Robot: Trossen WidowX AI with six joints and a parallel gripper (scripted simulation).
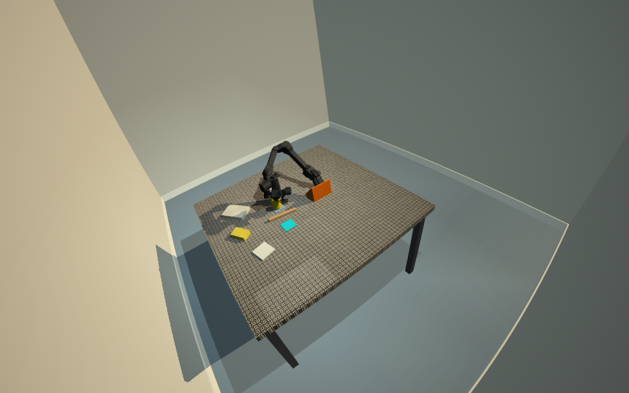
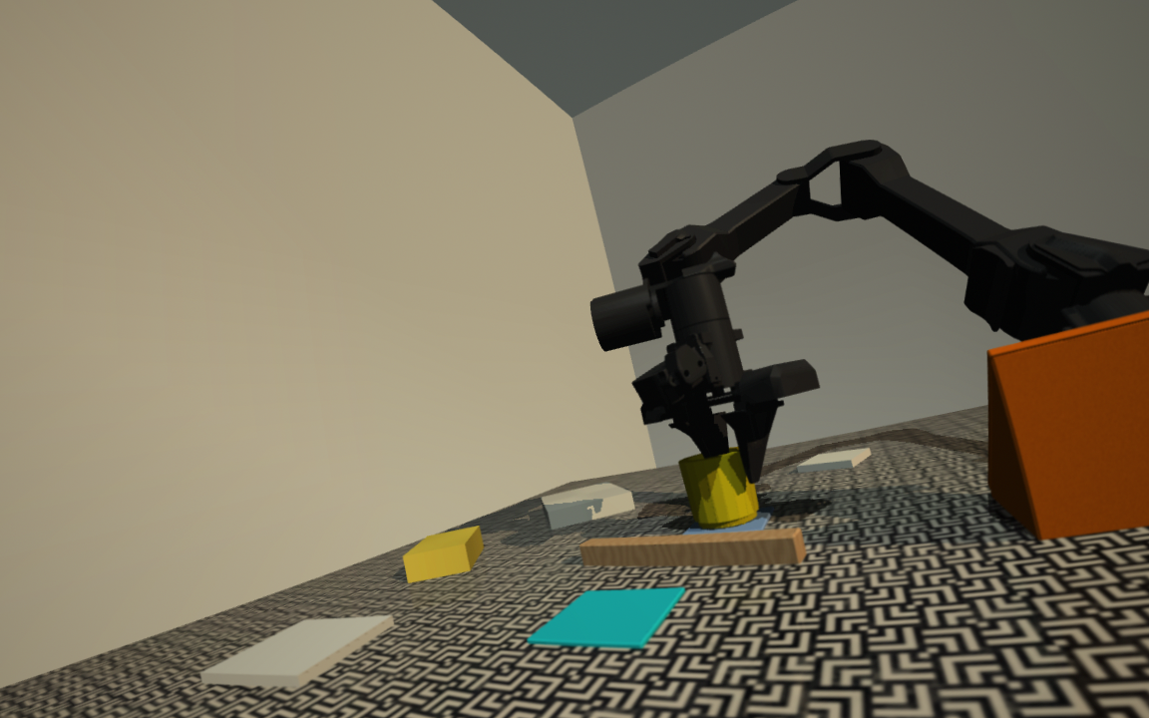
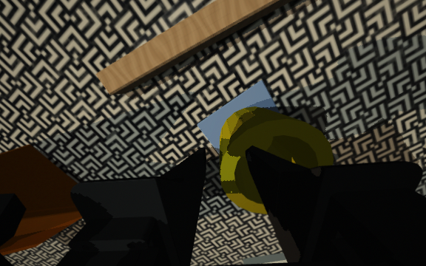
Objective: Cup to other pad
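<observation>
Now: the yellow cup 20 mm ahead of my gripper tip, 20 mm to the right of it and 10 mm below it. Round my gripper tip: blue marble: 10 mm ahead, 20 mm to the right, 30 mm below; then pale blue pad: 20 mm ahead, 20 mm to the right, 50 mm below; then wooden bar: 50 mm ahead, 80 mm to the left, 40 mm below.
</observation>
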